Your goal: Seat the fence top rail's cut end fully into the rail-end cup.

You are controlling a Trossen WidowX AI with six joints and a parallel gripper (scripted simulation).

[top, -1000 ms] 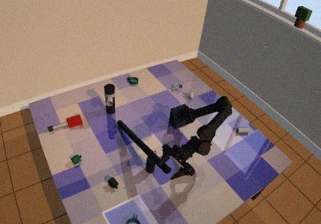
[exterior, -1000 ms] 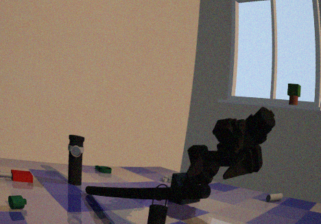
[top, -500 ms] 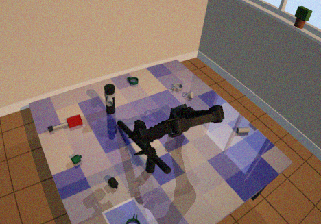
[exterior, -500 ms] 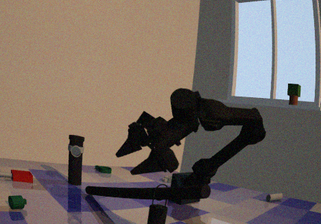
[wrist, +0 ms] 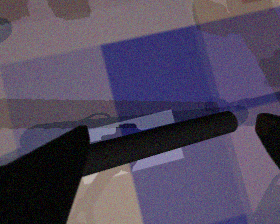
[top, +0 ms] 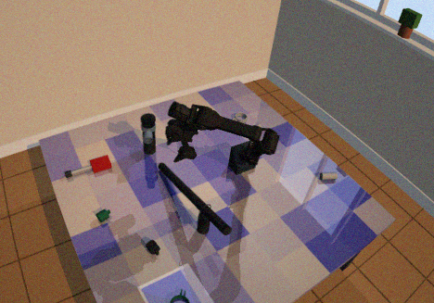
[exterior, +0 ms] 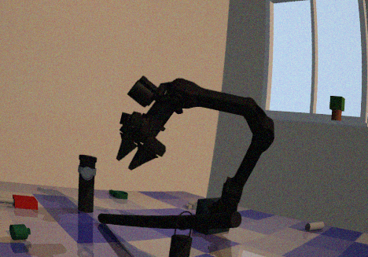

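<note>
Right now the cup is 21 cm to the right of my gripper tip, 7 cm below it and 1 cm ahead of it. Round my gripper tip: green fitting (31 cm ahead, 21 cm below); short dark post (24 cm to the left, 12 cm below, 2 cm behind); pale brace band (24 cm to the right, 7 cm below, 1 cm behind).
</note>
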